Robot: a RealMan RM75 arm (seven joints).
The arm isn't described. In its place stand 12 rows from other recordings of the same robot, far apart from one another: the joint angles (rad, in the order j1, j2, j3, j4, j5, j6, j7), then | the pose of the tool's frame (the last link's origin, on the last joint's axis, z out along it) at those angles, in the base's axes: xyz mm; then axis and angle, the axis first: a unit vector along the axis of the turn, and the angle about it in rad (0 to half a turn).
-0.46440 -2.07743 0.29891 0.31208 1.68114 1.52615 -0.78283 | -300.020 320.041 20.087 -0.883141 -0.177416 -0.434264 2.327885
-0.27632 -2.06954 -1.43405 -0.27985 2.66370 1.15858 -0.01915 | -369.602 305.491 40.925 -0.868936 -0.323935 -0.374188 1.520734
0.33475 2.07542 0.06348 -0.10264 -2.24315 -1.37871 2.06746 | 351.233 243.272 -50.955 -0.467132 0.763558 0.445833 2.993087
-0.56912 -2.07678 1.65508 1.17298 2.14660 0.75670 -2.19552 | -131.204 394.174 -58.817 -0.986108 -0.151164 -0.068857 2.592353
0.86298 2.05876 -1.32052 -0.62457 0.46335 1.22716 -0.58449 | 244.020 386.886 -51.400 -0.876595 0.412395 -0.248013 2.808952
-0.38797 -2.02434 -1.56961 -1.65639 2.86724 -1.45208 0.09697 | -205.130 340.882 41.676 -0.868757 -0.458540 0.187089 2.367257
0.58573 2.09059 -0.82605 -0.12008 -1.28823 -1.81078 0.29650 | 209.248 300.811 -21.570 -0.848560 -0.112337 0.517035 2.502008
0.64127 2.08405 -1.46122 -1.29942 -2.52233 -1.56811 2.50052 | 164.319 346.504 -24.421 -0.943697 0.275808 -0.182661 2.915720
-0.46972 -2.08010 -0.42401 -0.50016 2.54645 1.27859 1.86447 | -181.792 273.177 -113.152 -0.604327 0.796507 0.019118 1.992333
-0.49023 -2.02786 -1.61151 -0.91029 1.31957 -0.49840 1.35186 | -202.620 424.037 -7.309 -0.884470 -0.367840 -0.287067 2.382943
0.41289 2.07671 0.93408 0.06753 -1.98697 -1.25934 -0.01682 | 377.616 310.387 45.887 -0.859957 0.358346 0.363403 1.415474
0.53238 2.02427 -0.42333 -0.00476 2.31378 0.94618 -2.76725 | 383.611 355.366 33.768 -0.807021 0.481873 0.341345 1.730091
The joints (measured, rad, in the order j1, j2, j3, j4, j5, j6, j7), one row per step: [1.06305 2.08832 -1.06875 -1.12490 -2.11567 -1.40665 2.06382]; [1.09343 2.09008 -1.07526 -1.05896 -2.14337 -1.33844 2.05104]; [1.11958 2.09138 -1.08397 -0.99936 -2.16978 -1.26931 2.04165]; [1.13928 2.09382 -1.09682 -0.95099 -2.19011 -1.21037 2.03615]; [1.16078 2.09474 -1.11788 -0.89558 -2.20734 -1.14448 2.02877]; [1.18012 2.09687 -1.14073 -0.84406 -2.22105 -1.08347 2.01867]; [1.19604 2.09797 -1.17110 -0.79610 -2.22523 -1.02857 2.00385]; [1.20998 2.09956 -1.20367 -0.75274 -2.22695 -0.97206 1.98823]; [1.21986 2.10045 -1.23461 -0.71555 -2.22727 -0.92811 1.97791]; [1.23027 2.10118 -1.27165 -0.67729 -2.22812 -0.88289 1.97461]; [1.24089 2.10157 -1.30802 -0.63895 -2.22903 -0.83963 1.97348]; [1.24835 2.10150 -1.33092 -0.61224 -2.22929 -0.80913 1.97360]
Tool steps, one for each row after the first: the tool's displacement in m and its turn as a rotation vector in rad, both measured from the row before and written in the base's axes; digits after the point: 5 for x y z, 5 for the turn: [-0.00072 0.01042 -0.00972 0.03006 -0.01449 -0.01755]; [0.00020 0.00961 -0.00879 0.03409 -0.01659 -0.01632]; [0.00068 0.00679 -0.00838 0.02683 -0.01710 -0.01193]; [0.00117 0.00665 -0.00968 0.02792 -0.02330 -0.00795]; [0.00147 0.00506 -0.00969 0.02455 -0.02522 -0.00142]; [0.00194 0.00322 -0.00976 0.01808 -0.02782 0.00707]; [0.00190 0.00288 -0.00897 0.02156 -0.02735 0.01146]; [0.00319 0.00166 -0.00776 0.01415 -0.02651 0.00700]; [0.00378 0.00128 -0.00811 0.01395 -0.02999 0.00454]; [0.00431 0.00123 -0.00738 0.01390 -0.03030 0.00334]; [0.00316 0.00123 -0.00428 0.01171 -0.01887 0.00095]
